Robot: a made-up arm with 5 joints.
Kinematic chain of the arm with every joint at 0, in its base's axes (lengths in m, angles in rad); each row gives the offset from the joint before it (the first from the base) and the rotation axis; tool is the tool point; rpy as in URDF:
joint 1: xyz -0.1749 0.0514 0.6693 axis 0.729 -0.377 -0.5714
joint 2: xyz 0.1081 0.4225 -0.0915 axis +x
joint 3: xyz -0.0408 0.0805 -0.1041 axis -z
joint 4: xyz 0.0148 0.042 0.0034 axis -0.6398 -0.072 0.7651
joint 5: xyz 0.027 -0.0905 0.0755 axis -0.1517 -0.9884 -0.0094
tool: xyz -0.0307 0.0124 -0.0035 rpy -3.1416 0 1.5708
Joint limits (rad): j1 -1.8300..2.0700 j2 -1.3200..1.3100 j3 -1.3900..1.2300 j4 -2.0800..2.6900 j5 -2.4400..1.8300
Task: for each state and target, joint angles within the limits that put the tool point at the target. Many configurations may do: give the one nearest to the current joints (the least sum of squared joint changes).
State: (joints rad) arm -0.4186 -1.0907 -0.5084 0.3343 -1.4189
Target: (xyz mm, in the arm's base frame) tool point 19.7 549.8 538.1
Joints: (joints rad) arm 0.2222 -1.3099 -0.2722 0.8022 -1.8290
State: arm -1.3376 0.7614 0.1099 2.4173 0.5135
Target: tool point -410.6 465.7 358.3
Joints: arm -0.9782 0.9707 0.3233 2.2013 0.5225
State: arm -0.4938 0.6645 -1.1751 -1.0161 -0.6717
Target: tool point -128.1 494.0 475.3
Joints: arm -0.1266 0.3903 -1.0146 -1.0036 -0.7553
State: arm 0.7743 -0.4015 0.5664 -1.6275 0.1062
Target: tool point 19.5 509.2 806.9
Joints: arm 0.6860 0.3022 0.4874 -0.9477 -0.5335
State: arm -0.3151 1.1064 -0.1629 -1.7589 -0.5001
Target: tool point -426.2 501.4 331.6
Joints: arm -0.6137 0.4188 0.4786 -2.0800 -0.2813
